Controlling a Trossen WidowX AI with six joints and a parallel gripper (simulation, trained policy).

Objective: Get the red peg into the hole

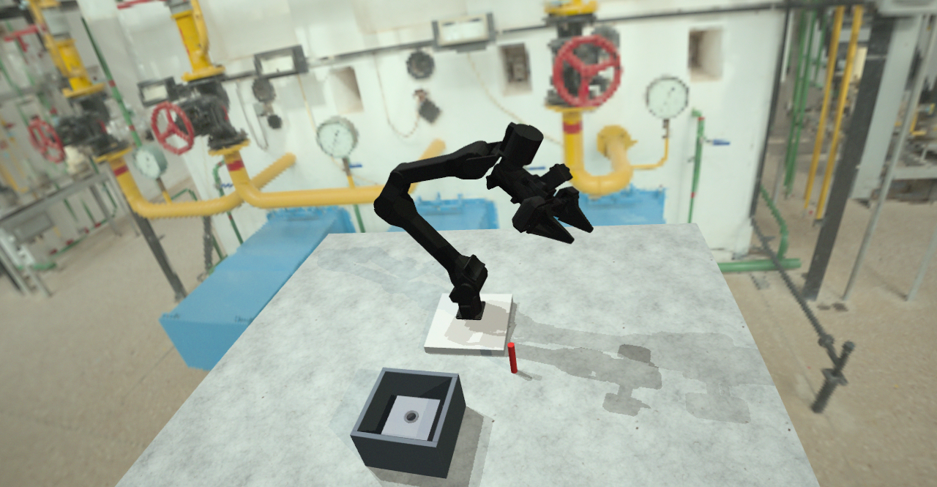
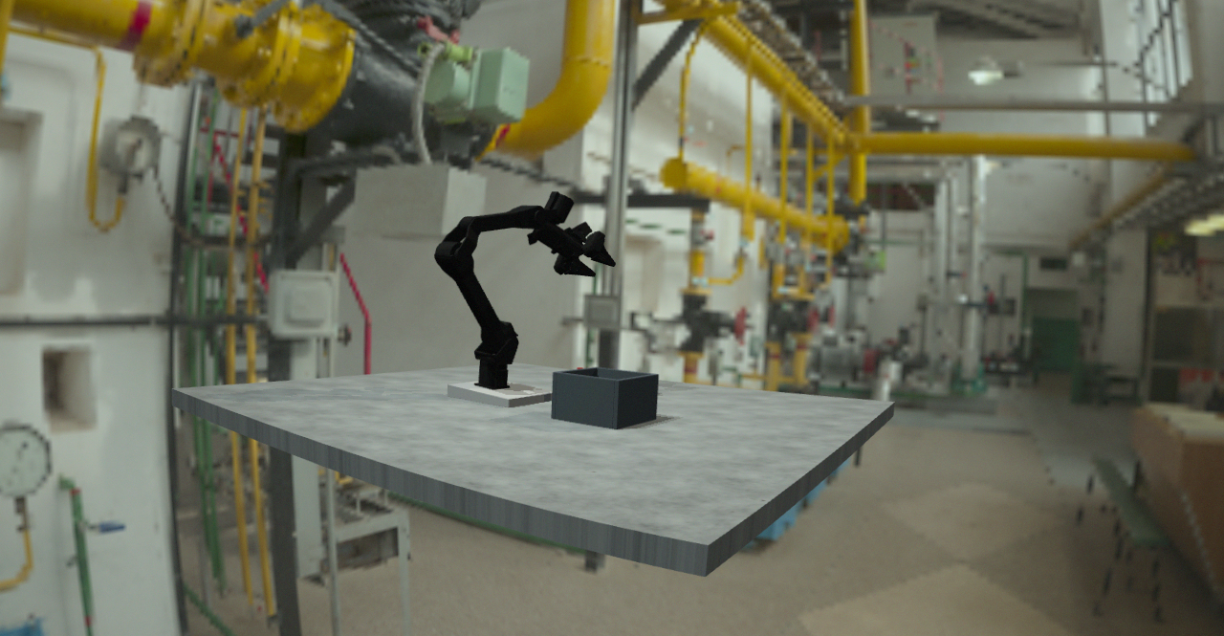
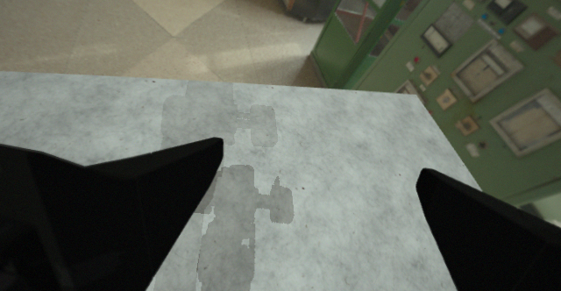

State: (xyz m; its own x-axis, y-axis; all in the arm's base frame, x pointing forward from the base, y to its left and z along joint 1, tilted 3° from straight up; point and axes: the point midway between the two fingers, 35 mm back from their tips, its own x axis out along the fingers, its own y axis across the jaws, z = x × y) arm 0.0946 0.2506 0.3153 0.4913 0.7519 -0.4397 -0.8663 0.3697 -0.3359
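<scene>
Now: gripper tip 4 cm short of the red peg, 15 cm to the left of it and 28 cm above it. Also, from my gripper tip: dark box: 22 cm ahead, 31 cm to the right, 29 cm below; light grey plate: 22 cm ahead, 31 cm to the right, 27 cm below.
</scene>
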